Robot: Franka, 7 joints.
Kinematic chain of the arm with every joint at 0, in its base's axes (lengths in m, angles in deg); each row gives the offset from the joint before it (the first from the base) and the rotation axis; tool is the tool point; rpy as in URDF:
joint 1: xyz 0 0 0.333 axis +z
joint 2: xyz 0 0 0 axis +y
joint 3: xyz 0 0 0.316 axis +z
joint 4: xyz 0.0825 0 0 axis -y
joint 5: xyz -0.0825 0 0.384 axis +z
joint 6: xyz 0 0 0 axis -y
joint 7: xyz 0.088 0 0 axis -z
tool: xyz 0 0 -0.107 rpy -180 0 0
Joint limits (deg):
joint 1: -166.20..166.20
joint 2: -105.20..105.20
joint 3: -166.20..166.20
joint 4: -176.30..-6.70
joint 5: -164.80..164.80
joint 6: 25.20..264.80
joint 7: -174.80..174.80
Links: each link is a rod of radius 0.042 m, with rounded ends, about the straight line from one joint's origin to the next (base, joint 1, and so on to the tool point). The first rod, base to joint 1, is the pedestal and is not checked.
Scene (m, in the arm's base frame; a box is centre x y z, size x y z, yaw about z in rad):
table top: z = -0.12
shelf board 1: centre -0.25 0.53 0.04 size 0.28 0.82 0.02 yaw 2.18
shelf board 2: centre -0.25 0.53 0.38 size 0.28 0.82 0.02 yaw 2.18
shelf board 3: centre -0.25 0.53 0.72 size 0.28 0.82 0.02 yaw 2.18
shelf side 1: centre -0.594 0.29 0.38 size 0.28 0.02 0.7 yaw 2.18
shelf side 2: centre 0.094 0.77 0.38 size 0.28 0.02 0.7 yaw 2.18
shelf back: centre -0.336 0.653 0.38 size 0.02 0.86 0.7 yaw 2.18
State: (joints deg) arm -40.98 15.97 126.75 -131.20 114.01 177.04 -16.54
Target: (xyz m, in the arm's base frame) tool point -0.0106 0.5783 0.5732
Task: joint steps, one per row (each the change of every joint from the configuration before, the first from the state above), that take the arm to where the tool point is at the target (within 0.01 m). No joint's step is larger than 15 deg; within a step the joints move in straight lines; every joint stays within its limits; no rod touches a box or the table.
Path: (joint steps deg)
1: 3.25 -6.10 2.84 11.64 -1.80 -4.89 0.00
2: 3.25 -6.11 2.83 11.64 -1.81 -4.89 0.00

